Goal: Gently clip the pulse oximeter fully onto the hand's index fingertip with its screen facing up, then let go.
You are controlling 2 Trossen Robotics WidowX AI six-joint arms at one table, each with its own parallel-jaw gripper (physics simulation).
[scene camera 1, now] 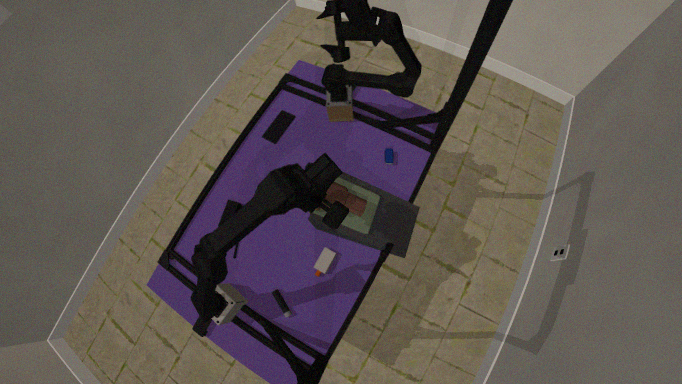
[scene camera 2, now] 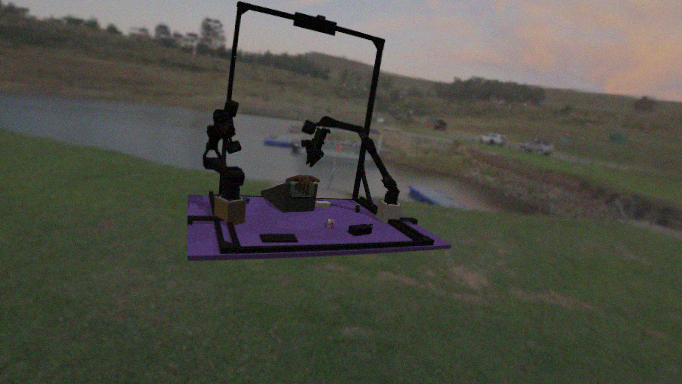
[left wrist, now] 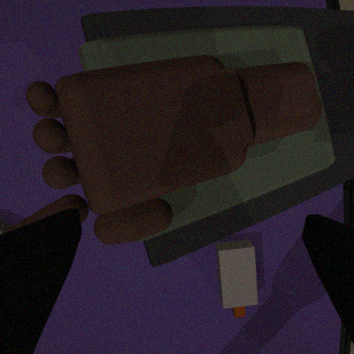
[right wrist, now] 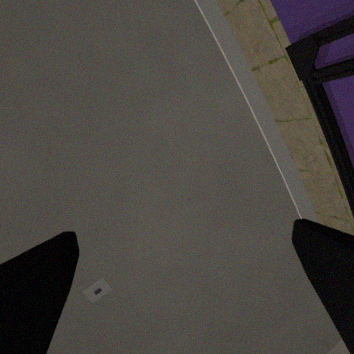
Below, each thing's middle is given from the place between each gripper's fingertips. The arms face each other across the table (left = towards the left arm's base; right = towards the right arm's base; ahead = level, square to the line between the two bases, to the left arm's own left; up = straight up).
Right now the green pad (left wrist: 269, 165) is 40 mm behind my left hand, 50 mm to the right of it and 120 mm below it. Also, from my left hand: grey block (scene camera 1: 394, 220) (110 mm behind, 60 mm to the right, 200 mm below).
Now: the green pad 42 cm to the left of my right hand, 30 cm behind it and 24 cm below it. Round my right hand: grey block: 41 cm to the left, 36 cm behind, 32 cm below.
